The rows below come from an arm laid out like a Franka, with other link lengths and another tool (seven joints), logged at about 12 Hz.
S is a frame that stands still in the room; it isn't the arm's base.
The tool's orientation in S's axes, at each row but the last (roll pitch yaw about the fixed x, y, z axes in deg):
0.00, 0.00, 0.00
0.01, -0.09, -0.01
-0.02, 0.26, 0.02
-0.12, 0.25, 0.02
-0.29, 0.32, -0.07
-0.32, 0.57, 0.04
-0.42, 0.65, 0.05
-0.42, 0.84, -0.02
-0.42, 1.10, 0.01
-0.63, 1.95, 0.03
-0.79, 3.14, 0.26
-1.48, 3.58, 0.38
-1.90, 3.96, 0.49
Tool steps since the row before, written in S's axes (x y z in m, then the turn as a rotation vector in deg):
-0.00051, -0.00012, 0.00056, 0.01, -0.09, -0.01
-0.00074, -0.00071, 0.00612, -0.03, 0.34, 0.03
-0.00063, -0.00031, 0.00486, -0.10, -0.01, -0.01
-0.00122, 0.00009, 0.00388, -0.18, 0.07, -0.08
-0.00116, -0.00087, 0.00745, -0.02, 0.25, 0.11
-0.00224, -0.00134, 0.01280, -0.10, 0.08, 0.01
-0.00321, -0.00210, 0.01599, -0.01, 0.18, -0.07
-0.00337, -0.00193, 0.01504, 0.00, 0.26, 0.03
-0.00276, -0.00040, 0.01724, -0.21, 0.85, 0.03
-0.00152, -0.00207, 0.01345, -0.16, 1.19, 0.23
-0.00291, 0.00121, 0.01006, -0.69, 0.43, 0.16
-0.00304, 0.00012, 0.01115, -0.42, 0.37, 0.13
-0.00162, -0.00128, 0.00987, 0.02, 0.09, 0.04
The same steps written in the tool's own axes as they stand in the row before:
-0.00051, -0.00012, 0.00056, 0.01, -0.09, -0.01
-0.00073, -0.00071, 0.00612, -0.03, 0.34, 0.03
-0.00065, -0.00031, 0.00486, -0.10, -0.01, -0.01
-0.00124, 0.00008, 0.00387, -0.18, 0.07, -0.08
-0.00120, -0.00091, 0.00744, -0.02, 0.25, 0.11
-0.00237, -0.00141, 0.01277, -0.10, 0.08, 0.01
-0.00339, -0.00221, 0.01594, -0.01, 0.18, -0.07
-0.00359, -0.00204, 0.01497, 0.00, 0.26, 0.03
-0.00309, -0.00053, 0.01718, -0.21, 0.85, 0.03
-0.00198, -0.00222, 0.01337, -0.17, 1.19, 0.24
-0.00345, 0.00109, 0.00990, -0.70, 0.43, 0.13
-0.00373, -0.00014, 0.01094, -0.42, 0.37, 0.11
-0.00231, -0.00159, 0.00969, 0.02, 0.09, 0.04

